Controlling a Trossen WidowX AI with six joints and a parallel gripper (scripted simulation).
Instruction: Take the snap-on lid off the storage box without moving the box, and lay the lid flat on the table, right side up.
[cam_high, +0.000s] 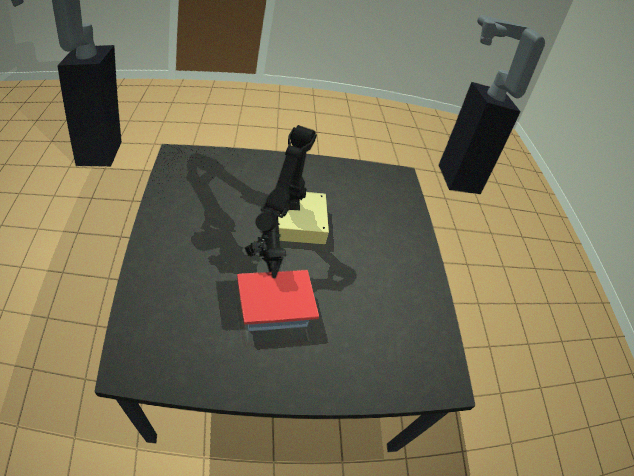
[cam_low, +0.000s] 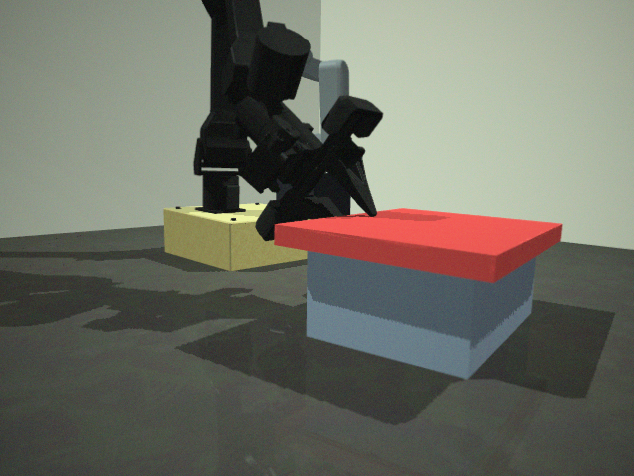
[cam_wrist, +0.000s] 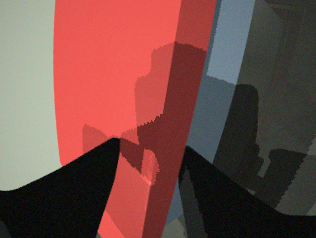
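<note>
The lid is 8 cm ahead of my gripper tip and 1 cm to the left of it. From my gripper tip the other things lie so: storage box: 8 cm ahead, 1 cm to the left, 4 cm below.
</note>
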